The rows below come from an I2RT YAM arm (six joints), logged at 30 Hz.
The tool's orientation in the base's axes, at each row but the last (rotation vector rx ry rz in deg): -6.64 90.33 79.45; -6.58 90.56 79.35; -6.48 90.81 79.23; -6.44 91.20 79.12; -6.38 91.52 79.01; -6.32 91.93 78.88; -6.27 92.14 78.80
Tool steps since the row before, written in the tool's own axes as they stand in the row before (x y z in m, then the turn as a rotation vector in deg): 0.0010 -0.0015 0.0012 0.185 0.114 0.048; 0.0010 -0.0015 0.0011 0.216 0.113 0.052; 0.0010 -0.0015 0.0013 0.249 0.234 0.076; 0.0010 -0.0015 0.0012 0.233 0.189 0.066; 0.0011 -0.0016 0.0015 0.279 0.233 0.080; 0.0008 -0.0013 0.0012 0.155 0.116 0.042; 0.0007 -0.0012 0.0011 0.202 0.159 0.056
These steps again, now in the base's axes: 0.0012 0.0009 -0.0016 -0.136 0.170 -0.043; 0.0011 0.0009 -0.0016 -0.149 0.189 -0.065; 0.0012 0.0010 -0.0016 -0.227 0.266 0.000; 0.0011 0.0009 -0.0016 -0.197 0.235 -0.022; 0.0013 0.0012 -0.0017 -0.240 0.284 -0.021; 0.0011 0.0009 -0.0013 -0.126 0.151 -0.021; 0.0010 0.0008 -0.0012 -0.169 0.201 -0.022
